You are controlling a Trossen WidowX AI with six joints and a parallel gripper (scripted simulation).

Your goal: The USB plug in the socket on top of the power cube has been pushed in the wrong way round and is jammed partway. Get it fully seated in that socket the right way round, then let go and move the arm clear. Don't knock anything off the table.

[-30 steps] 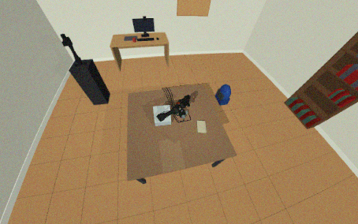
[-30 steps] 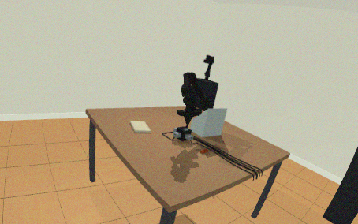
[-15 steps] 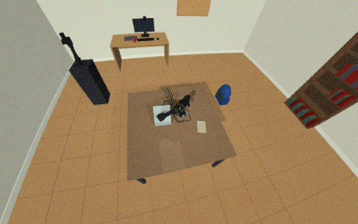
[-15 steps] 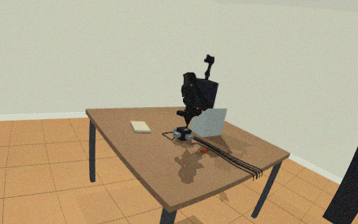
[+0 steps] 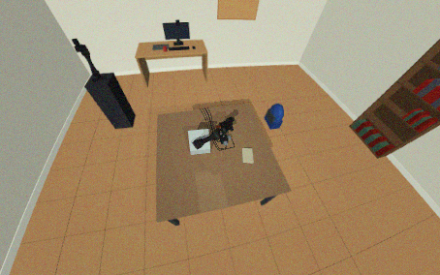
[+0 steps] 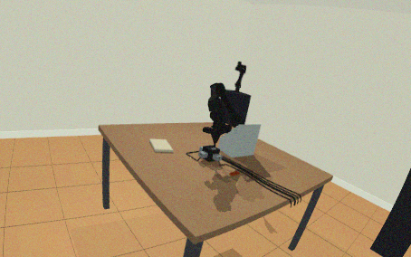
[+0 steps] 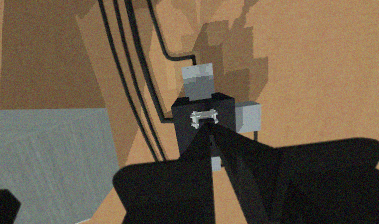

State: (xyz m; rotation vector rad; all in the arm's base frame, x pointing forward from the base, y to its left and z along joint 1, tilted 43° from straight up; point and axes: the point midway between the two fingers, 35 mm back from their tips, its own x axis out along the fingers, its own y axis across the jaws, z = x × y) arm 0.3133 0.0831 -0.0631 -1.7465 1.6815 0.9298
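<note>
Right now my gripper tip is 40 mm above the socket. Round my gripper tip: small piece: 210 mm to the left, 110 mm below, 20 mm behind; then pad: 260 mm to the right, 230 mm ahead, 110 mm below.
</note>
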